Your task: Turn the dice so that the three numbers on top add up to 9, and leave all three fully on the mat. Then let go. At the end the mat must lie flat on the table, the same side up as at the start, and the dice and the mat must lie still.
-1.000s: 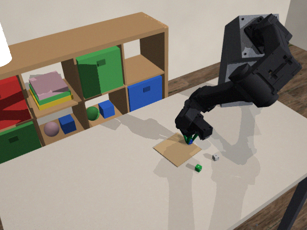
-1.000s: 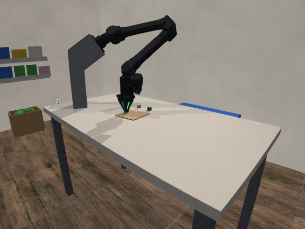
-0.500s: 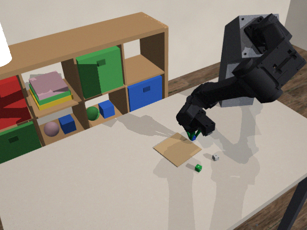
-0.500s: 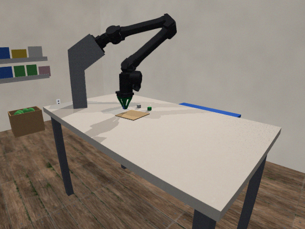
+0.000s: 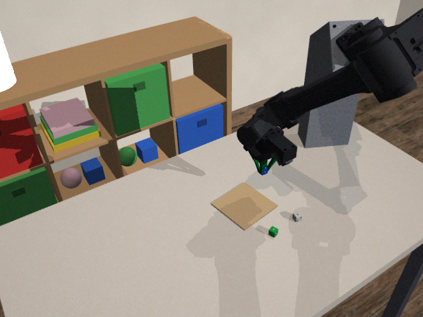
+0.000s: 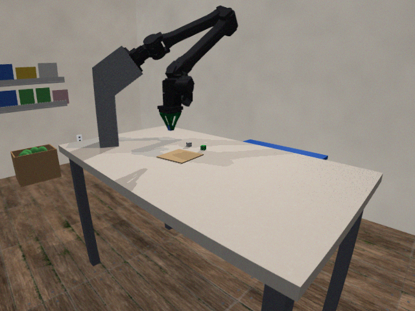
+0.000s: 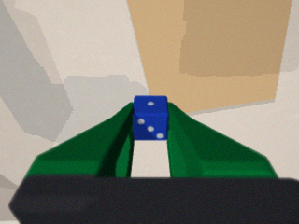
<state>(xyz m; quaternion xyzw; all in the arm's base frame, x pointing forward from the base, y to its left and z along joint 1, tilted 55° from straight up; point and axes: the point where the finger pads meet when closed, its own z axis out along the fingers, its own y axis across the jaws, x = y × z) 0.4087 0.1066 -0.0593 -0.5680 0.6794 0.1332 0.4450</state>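
Now: the tan mat 60 mm ahead of my hand and 110 mm below it. The rest, counted from my hand: green die (50 mm ahead, 140 mm to the left, 100 mm below); blue die (right at my hand); white die (40 mm behind, 120 mm to the left, 100 mm below).
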